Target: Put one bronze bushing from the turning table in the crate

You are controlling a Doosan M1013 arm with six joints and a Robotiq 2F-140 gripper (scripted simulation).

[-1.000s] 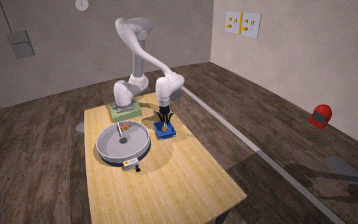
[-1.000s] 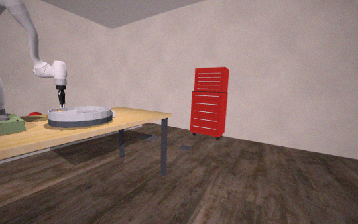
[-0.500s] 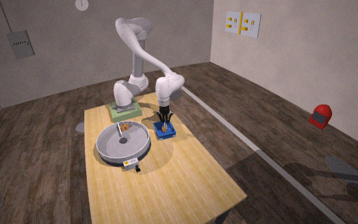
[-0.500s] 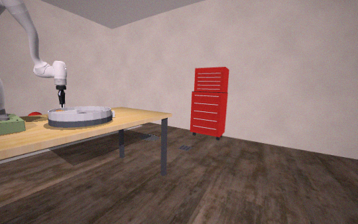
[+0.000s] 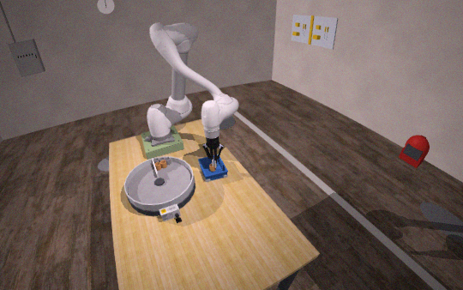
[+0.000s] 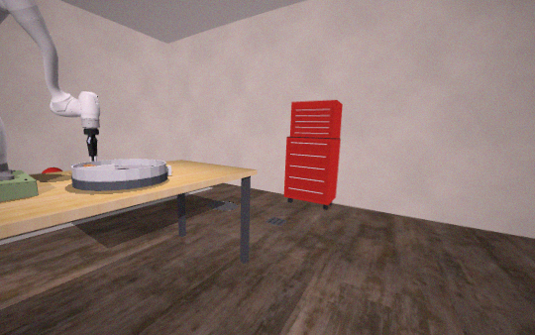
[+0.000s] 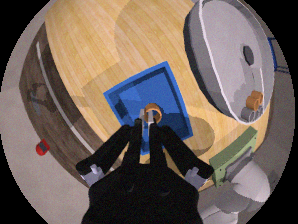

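Now: the blue crate 10 mm behind my hand, 10 mm to the right of it and 50 mm below it. From my hand the other things lie so: round grey turning table (40 mm ahead, 370 mm to the right, 20 mm below).
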